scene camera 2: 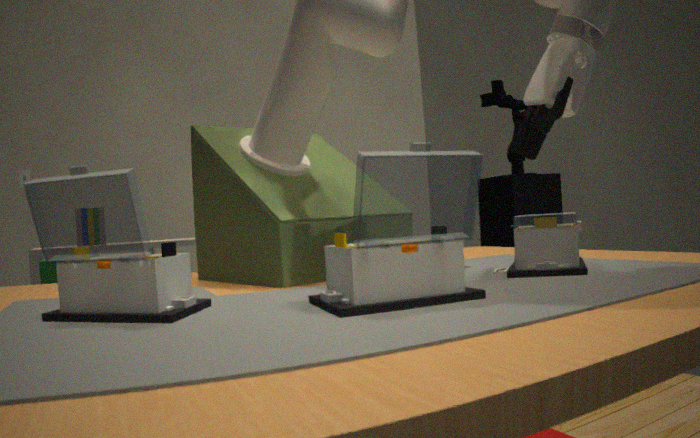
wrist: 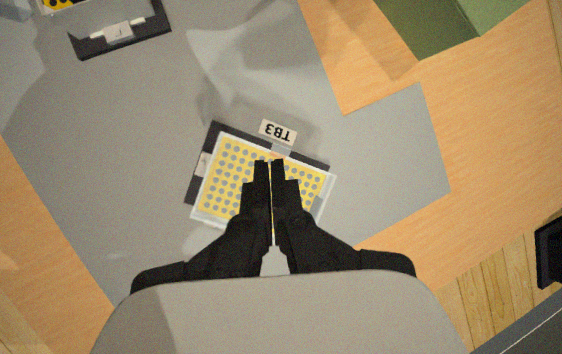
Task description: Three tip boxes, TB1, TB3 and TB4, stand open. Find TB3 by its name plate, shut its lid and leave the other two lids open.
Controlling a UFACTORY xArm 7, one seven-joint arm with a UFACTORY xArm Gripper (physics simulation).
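Places are measured from the arm's base along level axes (x back, y up, z left), in millimetres.
Where they show: gripper, fingertip midpoint: [scene camera 2: 523,155] [wrist: 270,179]; arm's base, link origin: [scene camera 2: 273,157].
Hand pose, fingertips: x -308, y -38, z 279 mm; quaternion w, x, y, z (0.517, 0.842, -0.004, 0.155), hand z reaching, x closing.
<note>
Each offset is from my fingertips to the centre of the thing. "spot": to the spot under its first point. Level surfaces: height alone.
TB3's white box {spot: dx -50, dy -129, dz -8 mm} [scene camera 2: 547,250] stands at the back right. In the wrist view its name plate {spot: dx +39, dy -158, dz -21 mm} [wrist: 277,132] reads TB3, upside down. Its clear lid [scene camera 2: 526,220] [wrist: 329,187] lies down flat over the yellow rack [wrist: 222,172]. The middle box {dx -77, dy -127, dz -246 mm} [scene camera 2: 407,276] and the left box {dx +8, dy -127, dz -513 mm} [scene camera 2: 108,289] have their clear lids {spot: dx -167, dy -50, dz -275 mm} [scene camera 2: 394,191] {spot: dx -62, dy -43, dz -578 mm} [scene camera 2: 56,206] standing up; their names cannot be read. My gripper [scene camera 2: 523,150] [wrist: 270,179] is shut and empty, above TB3 and apart from it. Its fingers hide part of the rack.
A green wedge-shaped base [scene camera 2: 237,222] [wrist: 430,27] carries an arm behind the boxes. A black block [scene camera 2: 495,211] with a thin black arm stands behind TB3. A grey mat {dy -160 mm} [scene camera 2: 247,340] [wrist: 125,165] lies on the wooden table {dy -163 mm} [scene camera 2: 309,397]. Part of another box's black base {spot: dx -125, dy -152, dz -173 mm} [wrist: 90,49] shows in the wrist view.
</note>
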